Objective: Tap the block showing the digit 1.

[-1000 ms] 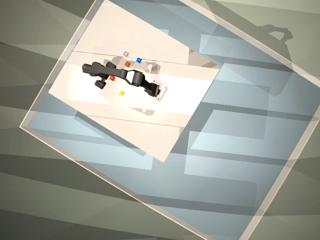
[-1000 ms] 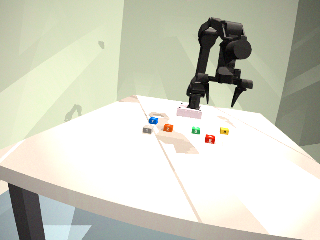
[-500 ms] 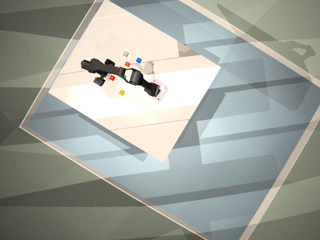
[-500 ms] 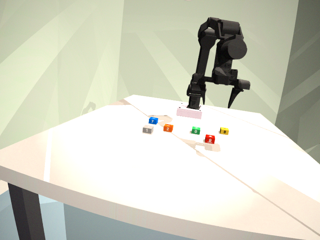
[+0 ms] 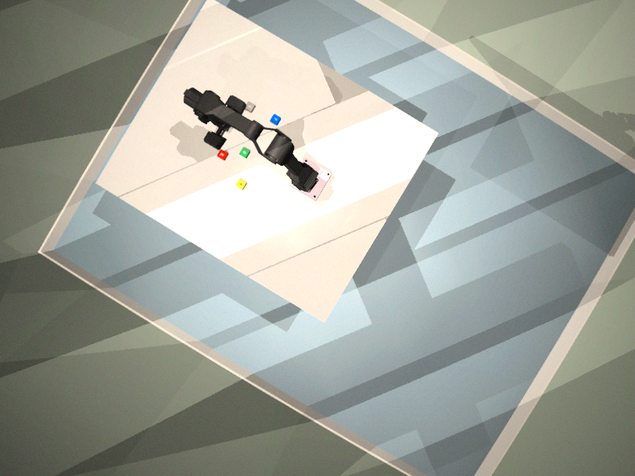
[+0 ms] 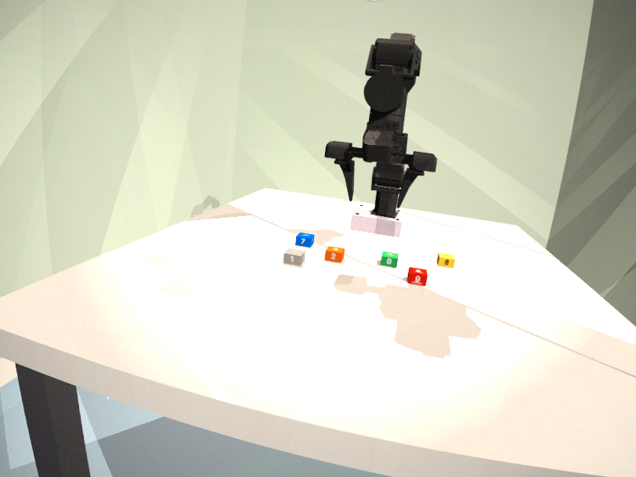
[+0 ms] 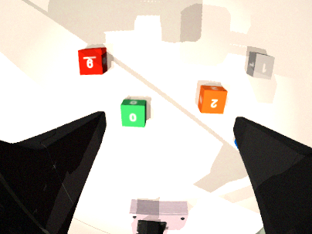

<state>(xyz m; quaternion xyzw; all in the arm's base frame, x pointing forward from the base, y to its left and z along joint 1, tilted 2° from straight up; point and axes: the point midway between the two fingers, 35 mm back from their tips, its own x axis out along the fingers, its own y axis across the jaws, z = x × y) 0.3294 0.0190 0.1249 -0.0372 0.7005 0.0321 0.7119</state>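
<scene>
My gripper tip is 13 cm to the left of the grey block, 11 cm above it and 4 cm short of it. From my gripper tip the other things lie so: red block: 11 cm below, 10 cm to the left, 1 cm ahead; then green block: 11 cm below, 6 cm behind, 4 cm to the left.
</scene>
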